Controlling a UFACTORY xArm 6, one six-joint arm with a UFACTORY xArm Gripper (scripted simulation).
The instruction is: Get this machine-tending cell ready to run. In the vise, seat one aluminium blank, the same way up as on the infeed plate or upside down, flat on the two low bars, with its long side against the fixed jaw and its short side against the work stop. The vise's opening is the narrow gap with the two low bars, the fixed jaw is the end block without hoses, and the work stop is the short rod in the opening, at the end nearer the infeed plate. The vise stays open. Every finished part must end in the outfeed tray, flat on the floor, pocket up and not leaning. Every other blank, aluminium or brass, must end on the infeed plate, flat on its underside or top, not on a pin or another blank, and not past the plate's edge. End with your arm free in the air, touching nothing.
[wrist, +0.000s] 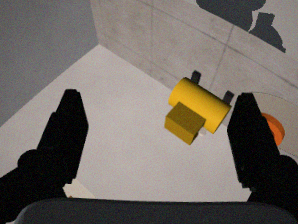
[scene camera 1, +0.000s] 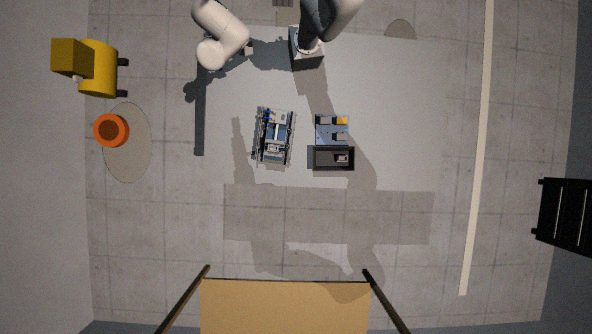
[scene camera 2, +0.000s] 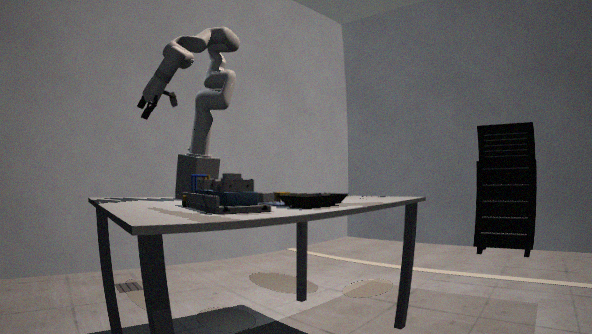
Path:
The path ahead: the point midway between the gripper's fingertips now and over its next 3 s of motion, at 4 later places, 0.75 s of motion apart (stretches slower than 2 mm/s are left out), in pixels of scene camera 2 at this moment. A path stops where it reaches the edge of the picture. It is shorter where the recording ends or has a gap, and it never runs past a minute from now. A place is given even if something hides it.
My gripper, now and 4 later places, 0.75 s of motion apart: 141,112; 165,121; 216,137; 264,150; 282,158

